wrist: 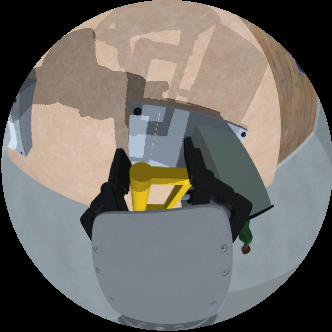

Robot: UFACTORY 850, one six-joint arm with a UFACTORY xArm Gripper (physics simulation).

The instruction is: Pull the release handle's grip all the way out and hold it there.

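Observation:
The yellow release handle (167,174) is in the wrist view just below the centre. It has a thick rounded end at the left and a frame-like part at the right. My gripper (154,150) is closed in around it, with the left finger against the rounded end and the right finger against the other side. The handle fills the gap between the fingers. The palm cover hides the handle's lower part. How far the grip is pulled out cannot be told from this view.
A blue-grey metal plate (172,120) with dark bolt holes lies beyond the fingers. A dark green-grey block (230,162) stands close by the right finger. A grey metal part (23,120) is at the far left. A wooden surface (295,100) is at the right, and a small green-clad figure (245,233) is below the block.

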